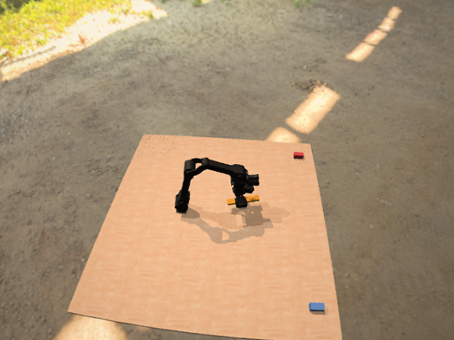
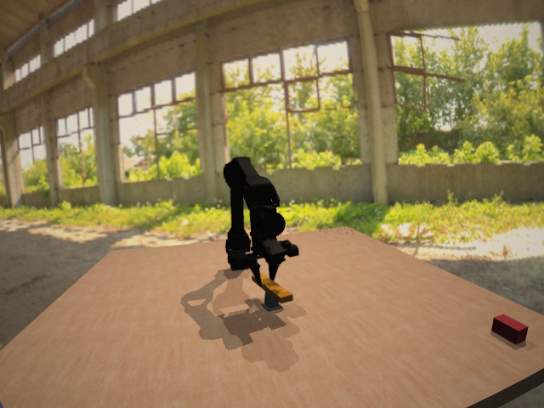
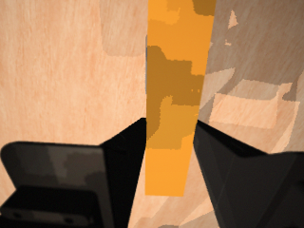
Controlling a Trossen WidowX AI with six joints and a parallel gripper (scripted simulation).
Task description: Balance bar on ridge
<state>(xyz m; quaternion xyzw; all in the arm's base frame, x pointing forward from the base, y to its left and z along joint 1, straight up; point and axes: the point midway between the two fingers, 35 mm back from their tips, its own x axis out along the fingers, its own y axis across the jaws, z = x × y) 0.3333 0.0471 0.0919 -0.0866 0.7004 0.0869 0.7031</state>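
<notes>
My gripper tip is 30 mm short of the orange bar and 10 mm to the right of it. The rest, counted from my gripper tip: blue block (410 mm ahead, 550 mm to the right, 40 mm below); red block (410 mm ahead, 450 mm to the left, 40 mm below).
</notes>
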